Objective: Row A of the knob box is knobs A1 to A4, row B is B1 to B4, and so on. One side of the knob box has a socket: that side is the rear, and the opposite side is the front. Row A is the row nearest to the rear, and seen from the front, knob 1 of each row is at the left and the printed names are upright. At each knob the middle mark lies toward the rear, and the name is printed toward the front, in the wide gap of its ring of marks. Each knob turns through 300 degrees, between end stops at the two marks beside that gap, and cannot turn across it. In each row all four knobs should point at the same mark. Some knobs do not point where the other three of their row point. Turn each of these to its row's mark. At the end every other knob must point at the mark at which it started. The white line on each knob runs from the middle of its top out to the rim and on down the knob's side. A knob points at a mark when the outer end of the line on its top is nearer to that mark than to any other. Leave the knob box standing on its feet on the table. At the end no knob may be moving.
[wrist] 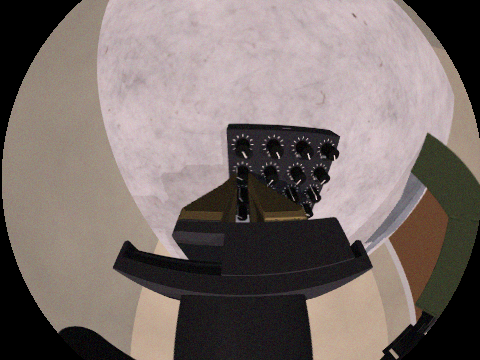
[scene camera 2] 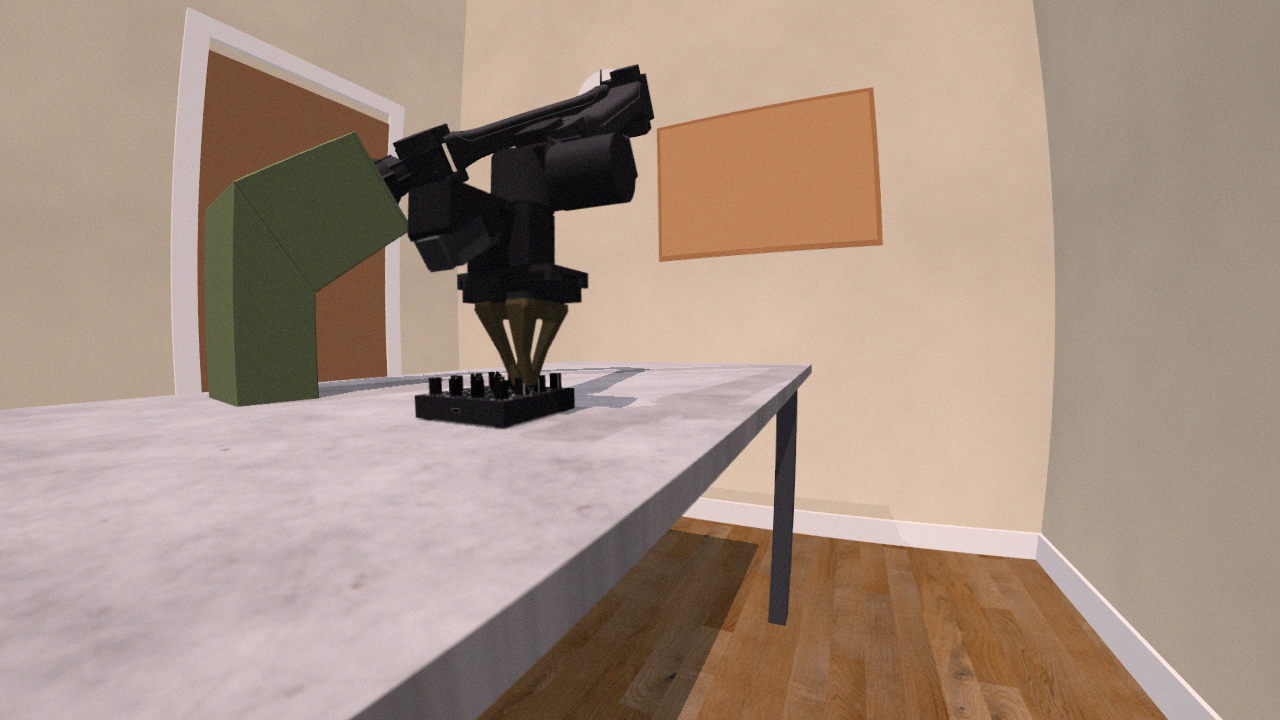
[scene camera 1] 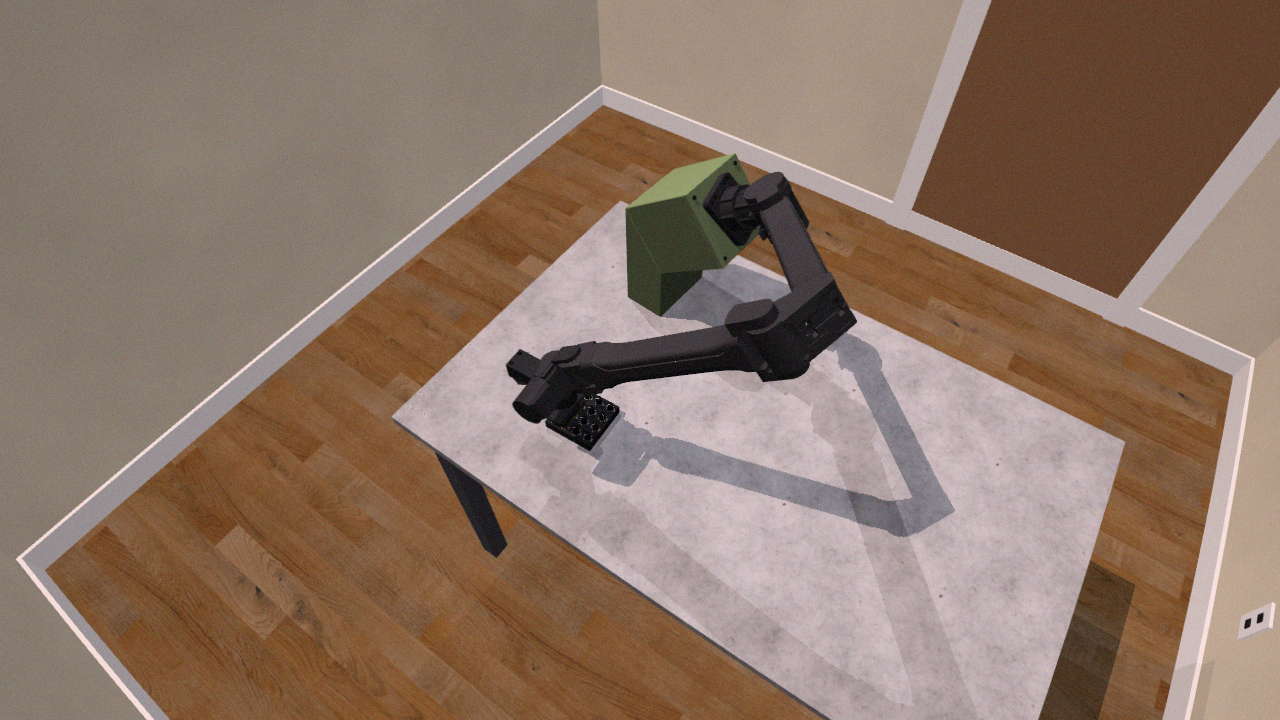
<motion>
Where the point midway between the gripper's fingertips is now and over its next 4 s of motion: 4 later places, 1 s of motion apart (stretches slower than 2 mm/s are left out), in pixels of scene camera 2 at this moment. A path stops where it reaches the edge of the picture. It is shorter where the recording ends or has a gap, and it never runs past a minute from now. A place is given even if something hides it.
My gripper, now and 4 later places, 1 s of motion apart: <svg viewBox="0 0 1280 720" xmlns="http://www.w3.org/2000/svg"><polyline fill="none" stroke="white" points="524,385 523,343 520,335 516,328 513,329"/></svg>
</motion>
